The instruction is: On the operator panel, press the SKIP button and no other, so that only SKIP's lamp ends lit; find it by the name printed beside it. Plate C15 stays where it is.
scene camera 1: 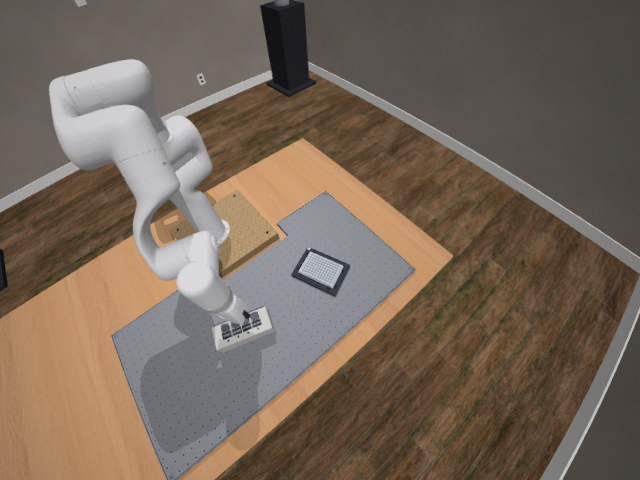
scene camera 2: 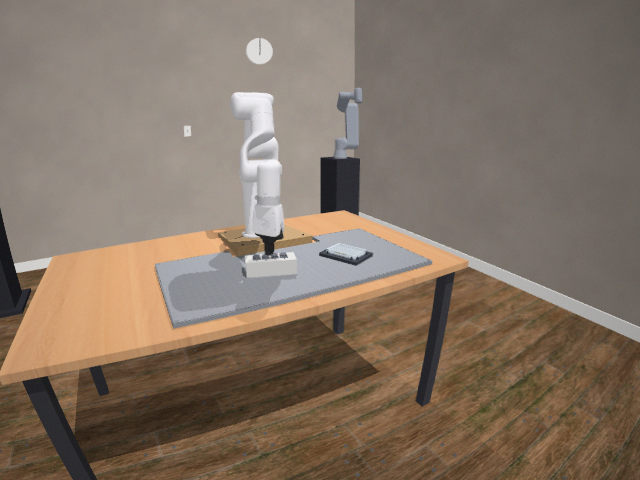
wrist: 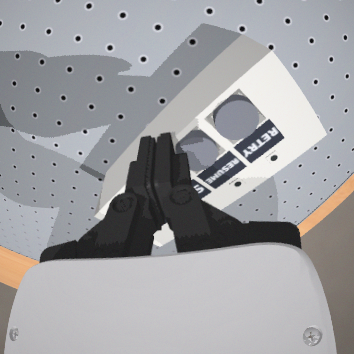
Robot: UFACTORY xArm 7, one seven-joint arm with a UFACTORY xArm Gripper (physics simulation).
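Places are measured from the arm's base along level axes (x ahead, y left, z up), in metres.
Where they show: gripper, between the fingertips: (scene camera 2: pixel 269 253) (wrist: pixel 161 154); arm's base, origin of its link: (scene camera 1: pixel 214 233).
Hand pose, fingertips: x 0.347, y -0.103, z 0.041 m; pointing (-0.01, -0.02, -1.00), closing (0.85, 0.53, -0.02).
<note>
Each offset is from my fingertips to the top centre of the thing. "*": to the spot under its first point. Level surfaces: height alone.
The operator panel {dx +0.030, dy -0.011, dz +0.002 m} (scene camera 1: pixel 241 341) (scene camera 2: pixel 271 267) (wrist: pixel 296 107) is a white box on the grey perforated mat. In the wrist view, the RETRY button {dx +0.028, dy +0.037, dz +0.002 m} (wrist: pixel 236 117) and RESUME button {dx +0.018, dy +0.009, dz +0.002 m} (wrist: pixel 202 148) are round and grey, with dark labels beside them. A third label {* dx +0.033, dy -0.019, dz -0.001 m} (wrist: pixel 199 189) shows a letter S; the fingers hide the rest and the button beside it. Two small lamps (wrist: pixel 273 158) (wrist: pixel 237 184) look dark. My gripper (scene camera 1: pixel 246 316) (scene camera 2: pixel 269 252) (wrist: pixel 161 154) is shut and empty, fingertips at the panel's button row; contact cannot be told. Plate C15 {dx +0.041, dy +0.293, dz -0.027 m} (scene camera 1: pixel 320 269) (scene camera 2: pixel 346 251) sits in a black holder.
The black holder {dx +0.041, dy +0.293, dz -0.032 m} (scene camera 1: pixel 334 291) (scene camera 2: pixel 356 260) is right of the panel on the grey mat {dz -0.054 m} (scene camera 1: pixel 330 222) (scene camera 2: pixel 382 245). The arm's tan base board (scene camera 1: pixel 248 227) (scene camera 2: pixel 295 235) is behind the panel. The wooden table {dz -0.067 m} (scene camera 1: pixel 62 330) (scene camera 2: pixel 93 299) extends around the mat.
</note>
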